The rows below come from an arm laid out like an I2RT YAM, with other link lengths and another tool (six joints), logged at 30 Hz.
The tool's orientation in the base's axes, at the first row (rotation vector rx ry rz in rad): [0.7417, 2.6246, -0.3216]
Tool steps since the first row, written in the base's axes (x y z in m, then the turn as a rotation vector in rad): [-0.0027, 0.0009, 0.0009, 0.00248, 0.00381, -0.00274]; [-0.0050, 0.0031, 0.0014, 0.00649, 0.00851, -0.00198]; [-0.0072, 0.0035, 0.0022, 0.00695, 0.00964, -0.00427]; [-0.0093, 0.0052, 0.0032, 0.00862, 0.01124, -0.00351]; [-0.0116, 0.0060, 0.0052, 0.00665, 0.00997, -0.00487]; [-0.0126, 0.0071, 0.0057, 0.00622, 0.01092, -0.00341]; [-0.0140, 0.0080, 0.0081, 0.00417, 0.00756, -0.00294]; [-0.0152, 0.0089, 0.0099, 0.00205, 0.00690, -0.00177]
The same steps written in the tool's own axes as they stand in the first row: [0.0021, -0.0008, -0.0019, 0.00095, 0.00482, 0.00200]; [0.0047, -0.0003, -0.0038, -0.00039, 0.01083, 0.00105]; [0.0063, -0.0012, -0.0053, 0.00074, 0.01227, 0.00289]; [0.0083, -0.0011, -0.0074, -0.00017, 0.01442, 0.00221]; [0.0096, -0.0019, -0.0101, 0.00138, 0.01245, 0.00323]; [0.0106, -0.0015, -0.0112, 0.00152, 0.01285, 0.00148]; [0.0111, -0.0018, -0.0141, 0.00141, 0.00888, 0.00150]; [0.0117, -0.0019, -0.0164, 0.00227, 0.00706, 0.00001]
